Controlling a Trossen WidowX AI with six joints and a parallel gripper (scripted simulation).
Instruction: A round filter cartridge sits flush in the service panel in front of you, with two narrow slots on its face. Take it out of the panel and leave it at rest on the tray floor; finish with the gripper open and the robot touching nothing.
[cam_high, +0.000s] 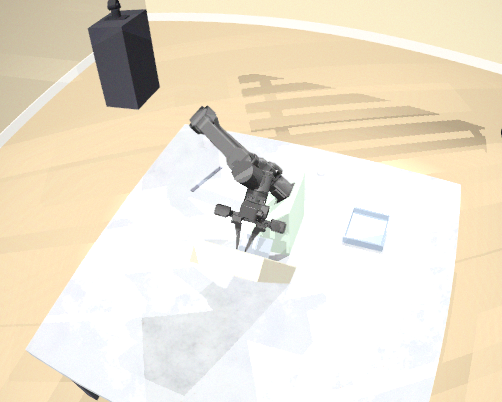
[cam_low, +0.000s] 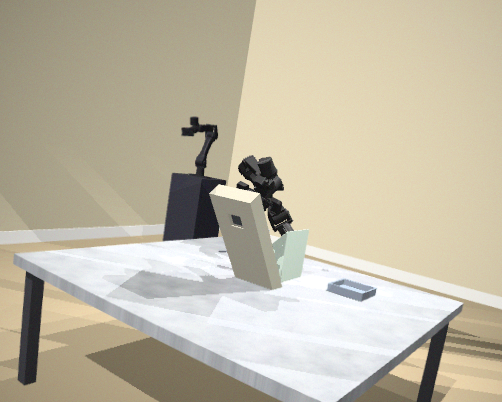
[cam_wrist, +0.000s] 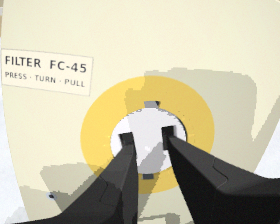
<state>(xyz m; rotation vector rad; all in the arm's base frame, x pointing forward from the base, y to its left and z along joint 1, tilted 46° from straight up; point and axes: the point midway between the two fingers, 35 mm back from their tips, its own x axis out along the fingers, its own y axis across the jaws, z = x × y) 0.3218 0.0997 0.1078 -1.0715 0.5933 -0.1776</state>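
Right now my gripper tip is 10 mm short of the round filter cartridge and 10 mm above it. From my gripper tip the other things lie so: tray 410 mm behind, 290 mm to the left, 280 mm below.
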